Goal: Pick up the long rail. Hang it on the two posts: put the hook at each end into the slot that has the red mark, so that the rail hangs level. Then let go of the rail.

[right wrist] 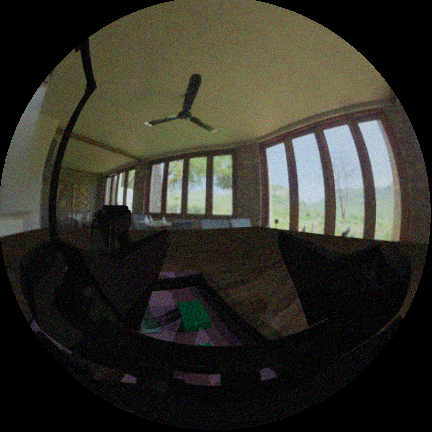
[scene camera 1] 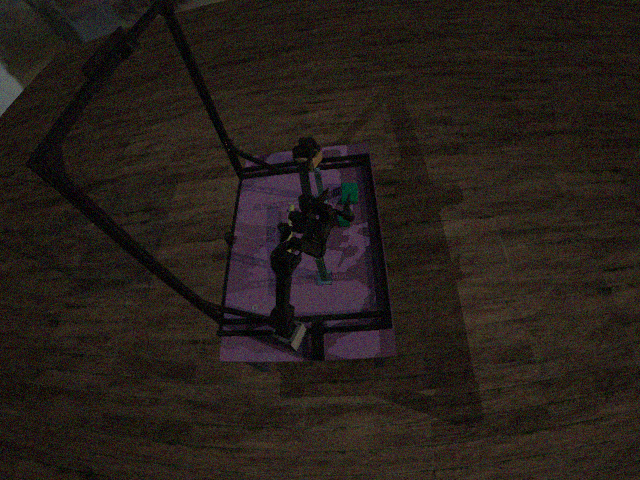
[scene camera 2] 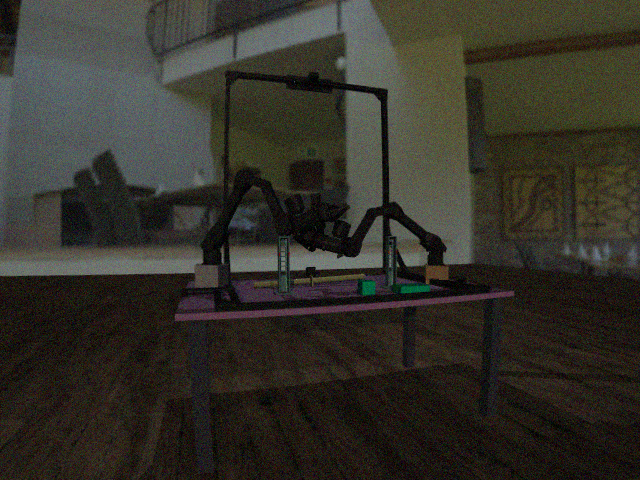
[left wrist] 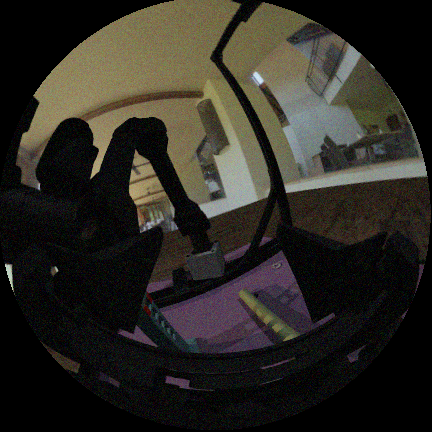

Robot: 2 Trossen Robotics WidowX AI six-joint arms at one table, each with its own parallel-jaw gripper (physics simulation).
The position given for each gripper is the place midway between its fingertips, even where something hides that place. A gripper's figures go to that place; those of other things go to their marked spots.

The left gripper (left wrist: 220, 230): 10 cm from the lens. A long rail (left wrist: 279, 327) is 25 cm from the lens.
